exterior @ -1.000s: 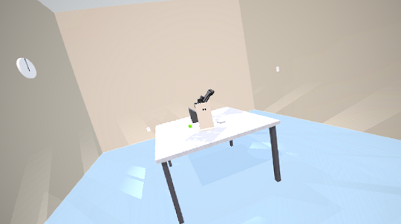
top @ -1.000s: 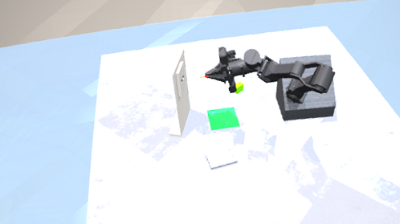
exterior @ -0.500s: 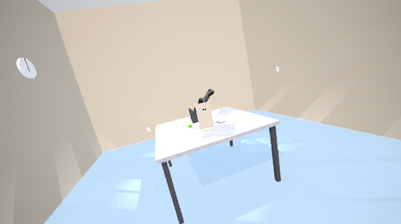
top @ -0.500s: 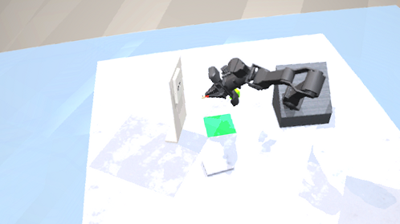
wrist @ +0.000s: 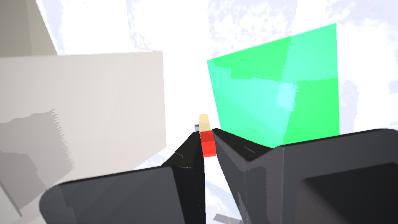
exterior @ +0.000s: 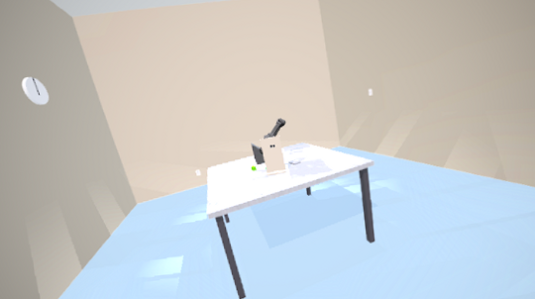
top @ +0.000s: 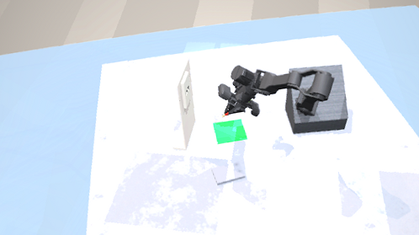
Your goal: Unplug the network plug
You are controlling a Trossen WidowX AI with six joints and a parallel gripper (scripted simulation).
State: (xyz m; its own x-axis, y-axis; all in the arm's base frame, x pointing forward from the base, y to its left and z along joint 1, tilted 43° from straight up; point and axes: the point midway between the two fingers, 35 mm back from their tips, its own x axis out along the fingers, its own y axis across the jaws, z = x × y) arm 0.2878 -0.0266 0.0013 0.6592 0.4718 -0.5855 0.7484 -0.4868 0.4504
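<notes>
The marked square lies 9 cm below my gripper tip, 1 cm to the left of it and 1 cm behind it. Also, from my gripper tip: upright panel: 15 cm ahead, 5 cm above, 1 cm to the left; network plug: 1 cm ahead.
</notes>
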